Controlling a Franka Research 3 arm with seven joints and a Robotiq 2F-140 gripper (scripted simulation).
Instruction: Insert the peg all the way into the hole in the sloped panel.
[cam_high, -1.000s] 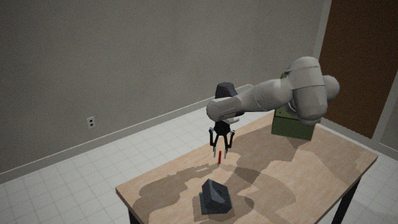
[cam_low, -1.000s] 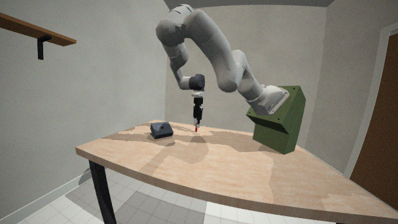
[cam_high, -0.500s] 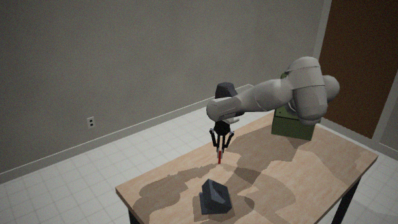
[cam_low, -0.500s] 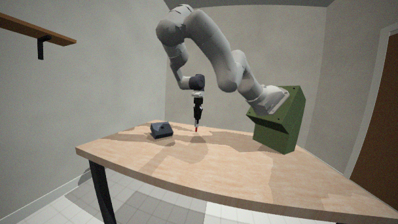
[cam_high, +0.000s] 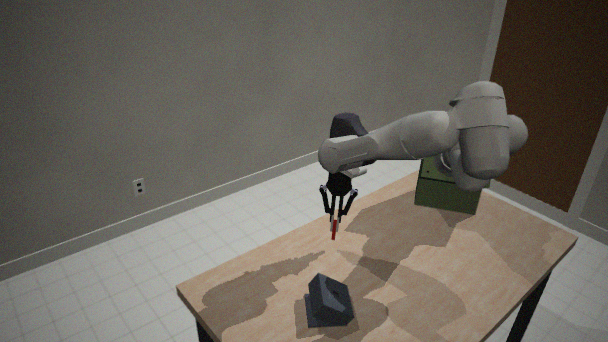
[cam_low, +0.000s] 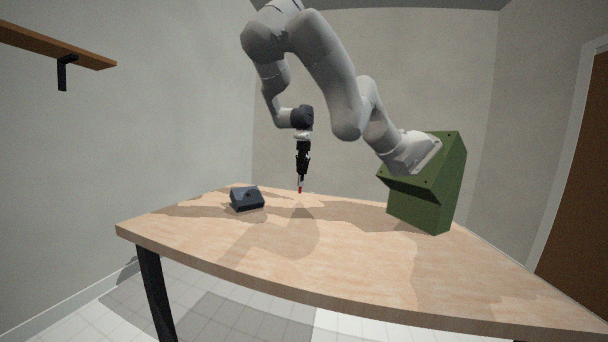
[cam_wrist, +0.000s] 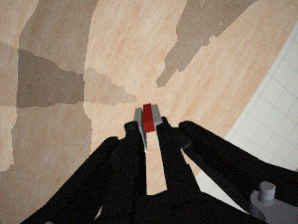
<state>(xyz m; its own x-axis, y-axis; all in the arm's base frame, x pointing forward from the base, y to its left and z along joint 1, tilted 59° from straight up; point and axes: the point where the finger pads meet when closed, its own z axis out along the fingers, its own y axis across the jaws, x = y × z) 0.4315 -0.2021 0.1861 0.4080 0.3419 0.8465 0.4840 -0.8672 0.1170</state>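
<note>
Right now my hand is 4 cm above the peg.
</note>
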